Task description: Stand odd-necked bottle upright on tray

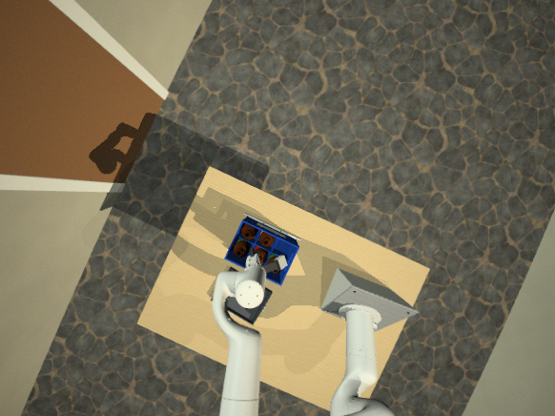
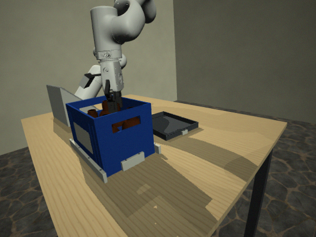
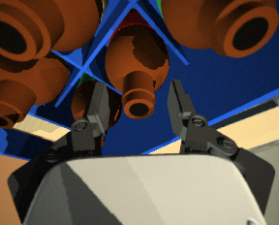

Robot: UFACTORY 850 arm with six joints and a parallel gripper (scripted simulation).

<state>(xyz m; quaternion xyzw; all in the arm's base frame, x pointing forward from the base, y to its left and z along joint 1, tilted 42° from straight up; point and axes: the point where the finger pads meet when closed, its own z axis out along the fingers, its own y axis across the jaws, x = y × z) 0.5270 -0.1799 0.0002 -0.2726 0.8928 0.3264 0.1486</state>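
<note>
Right now the blue crate is 70 mm below my hand and 40 mm to the right of it. The rest, counted from my hand: brown bottle 80 mm behind, 70 mm below, 20 mm to the left; then dark tray 240 mm to the left, 150 mm below, 30 mm ahead.
</note>
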